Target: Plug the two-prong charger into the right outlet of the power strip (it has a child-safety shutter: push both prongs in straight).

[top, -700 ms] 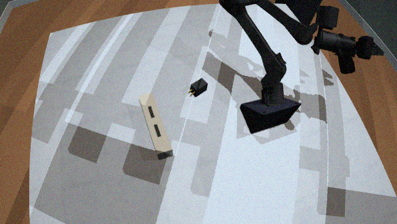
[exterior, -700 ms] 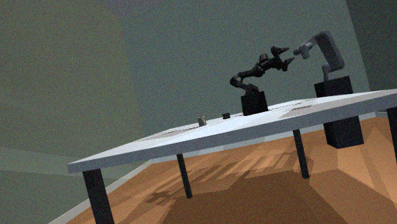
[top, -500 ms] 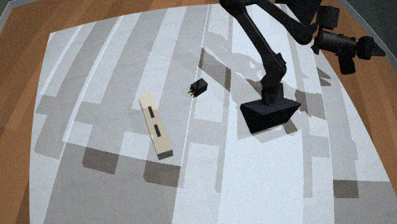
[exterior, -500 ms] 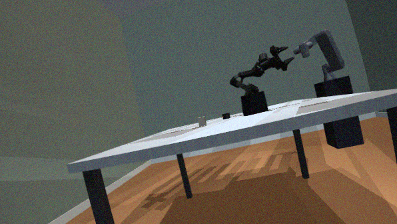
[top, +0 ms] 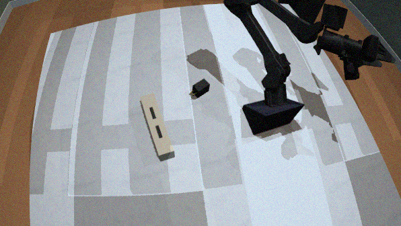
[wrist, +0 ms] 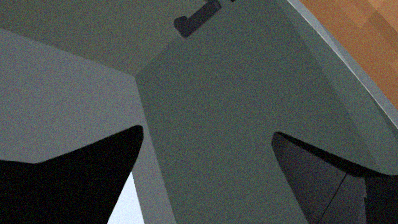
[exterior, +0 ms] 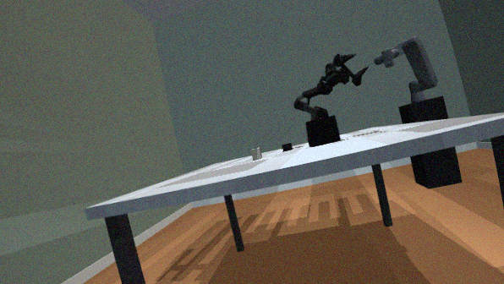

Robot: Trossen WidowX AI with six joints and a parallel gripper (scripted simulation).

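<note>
Now: the black charger 48 cm ahead of my gripper tip, 33 cm below it and 18 cm to the right of it.
</note>
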